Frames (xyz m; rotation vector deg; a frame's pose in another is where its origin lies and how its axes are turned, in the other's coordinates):
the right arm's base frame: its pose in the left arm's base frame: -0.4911 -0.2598 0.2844 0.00 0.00 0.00
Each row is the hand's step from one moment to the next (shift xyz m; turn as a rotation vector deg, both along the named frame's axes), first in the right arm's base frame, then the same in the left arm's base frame.
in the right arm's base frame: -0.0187 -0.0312 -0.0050 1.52 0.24 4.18
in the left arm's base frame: -0.0187 -0.0312 -0.0050 1.52 0.24 4.18
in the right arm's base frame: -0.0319 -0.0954 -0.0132 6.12 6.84 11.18
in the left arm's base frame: -0.0319 -0.0954 -0.0132 6.12 6.84 11.18
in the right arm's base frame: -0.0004 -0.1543 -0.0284 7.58 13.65 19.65
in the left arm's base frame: -0.0004 -0.1543 -0.0284 7.58 13.65 19.65
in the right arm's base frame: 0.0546 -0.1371 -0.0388 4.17 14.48 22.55
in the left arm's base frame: 0.0546 -0.1371 -0.0388 4.17 14.48 22.55
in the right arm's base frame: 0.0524 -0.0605 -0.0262 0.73 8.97 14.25
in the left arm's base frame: 0.0524 -0.0605 -0.0262 0.73 8.97 14.25
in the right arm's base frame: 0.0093 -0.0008 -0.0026 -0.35 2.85 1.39
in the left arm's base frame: 0.0093 -0.0008 -0.0026 -0.35 2.85 1.39
